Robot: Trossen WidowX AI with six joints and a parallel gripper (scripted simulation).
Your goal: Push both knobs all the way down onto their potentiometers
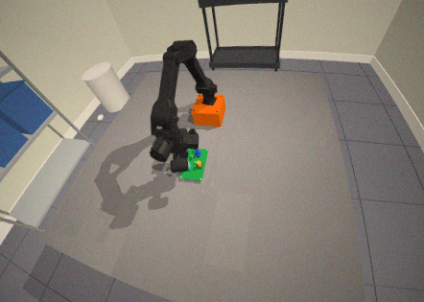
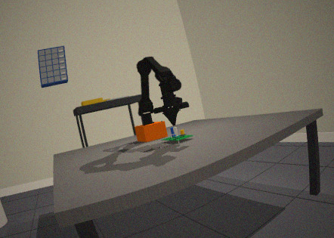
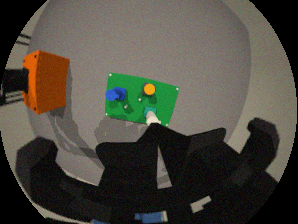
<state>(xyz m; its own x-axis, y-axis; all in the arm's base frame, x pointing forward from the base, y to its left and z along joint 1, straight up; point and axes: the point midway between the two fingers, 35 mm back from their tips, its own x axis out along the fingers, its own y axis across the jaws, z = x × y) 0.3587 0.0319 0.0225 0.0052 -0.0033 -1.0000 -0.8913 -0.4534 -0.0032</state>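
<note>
Now: gripper tip 20 mm above the white knob. From my gripper tip the other things lie so: blue knob (70 mm behind, 30 mm below, 10 mm to the left).
</note>
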